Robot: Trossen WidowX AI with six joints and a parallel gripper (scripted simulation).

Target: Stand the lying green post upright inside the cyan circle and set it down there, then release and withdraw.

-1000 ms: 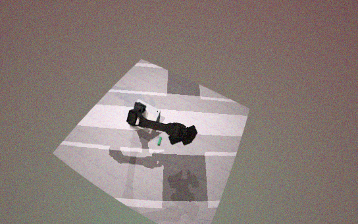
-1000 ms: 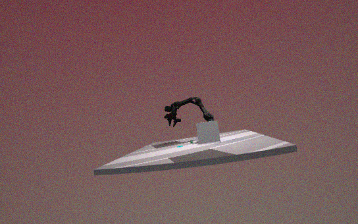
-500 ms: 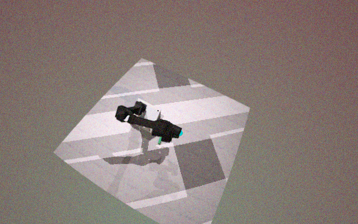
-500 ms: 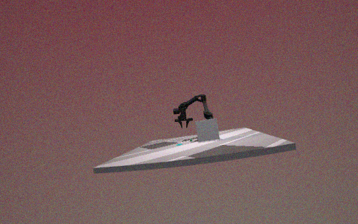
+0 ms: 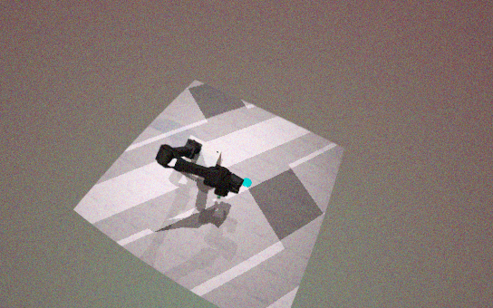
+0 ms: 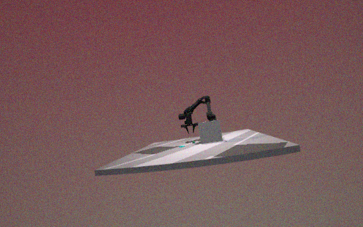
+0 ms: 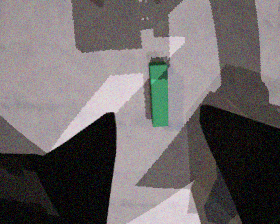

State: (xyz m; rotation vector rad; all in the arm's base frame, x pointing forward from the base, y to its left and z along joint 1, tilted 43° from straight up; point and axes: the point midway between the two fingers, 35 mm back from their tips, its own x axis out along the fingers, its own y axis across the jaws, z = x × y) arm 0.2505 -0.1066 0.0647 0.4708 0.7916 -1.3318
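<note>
Now: the green post 2 cm behind my gripper tip, 2 cm to the left of it and 9 cm below it.
</note>
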